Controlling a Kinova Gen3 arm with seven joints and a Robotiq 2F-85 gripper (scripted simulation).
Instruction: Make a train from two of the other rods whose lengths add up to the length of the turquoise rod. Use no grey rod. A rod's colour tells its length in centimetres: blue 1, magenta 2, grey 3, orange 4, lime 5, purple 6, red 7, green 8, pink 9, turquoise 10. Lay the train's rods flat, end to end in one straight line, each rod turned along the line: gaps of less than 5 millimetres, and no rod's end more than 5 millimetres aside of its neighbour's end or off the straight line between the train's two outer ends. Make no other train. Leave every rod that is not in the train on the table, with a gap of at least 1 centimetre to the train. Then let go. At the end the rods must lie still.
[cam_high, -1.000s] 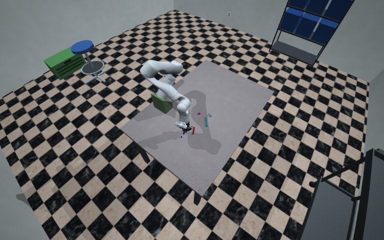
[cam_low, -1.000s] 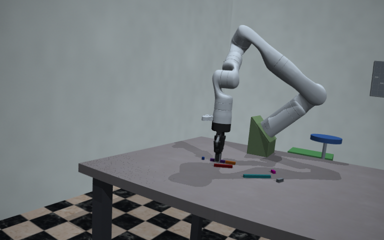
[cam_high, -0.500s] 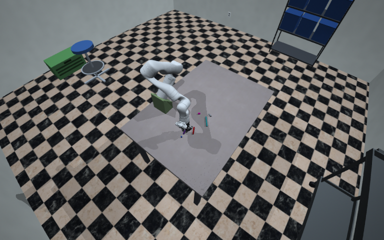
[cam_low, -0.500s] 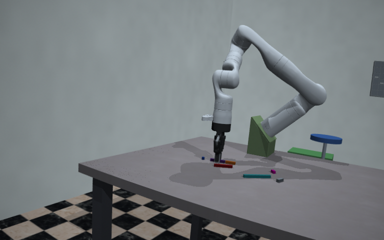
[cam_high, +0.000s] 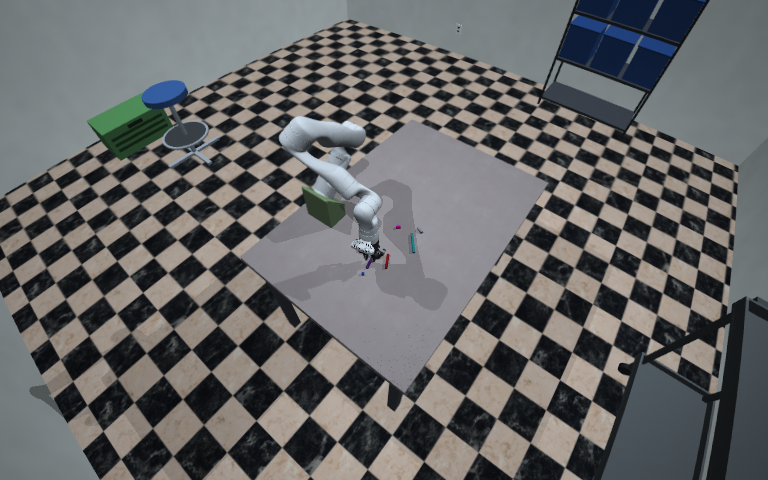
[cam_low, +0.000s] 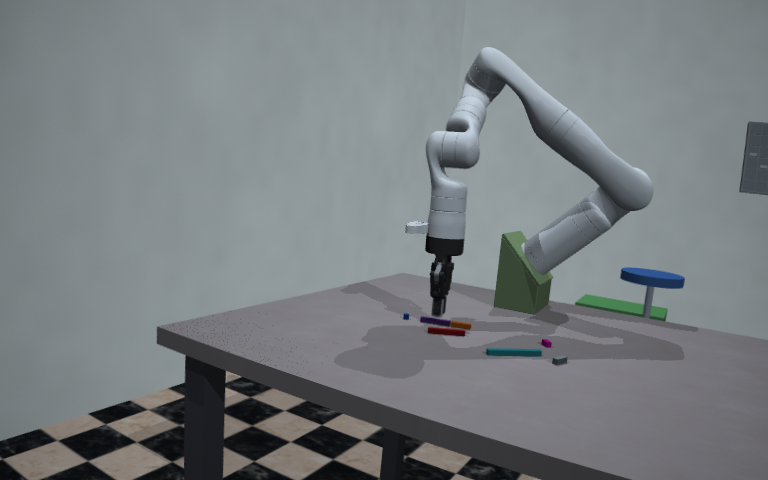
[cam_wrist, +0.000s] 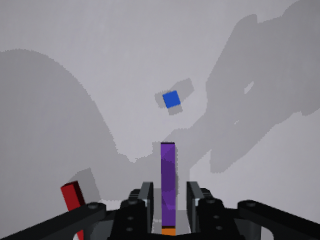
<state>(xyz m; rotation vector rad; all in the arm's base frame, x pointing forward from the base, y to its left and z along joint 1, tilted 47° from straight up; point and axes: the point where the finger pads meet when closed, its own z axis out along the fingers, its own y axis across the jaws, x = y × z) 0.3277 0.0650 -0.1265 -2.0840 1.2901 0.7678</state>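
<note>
My hand is 30 mm above the purple rod. Round my hand: small blue rod 60 mm to the right, 30 mm below, 20 mm ahead; then red rod 50 mm to the left, 50 mm ahead, 30 mm below; then orange rod 40 mm to the left, 30 mm below, 20 mm behind.
</note>
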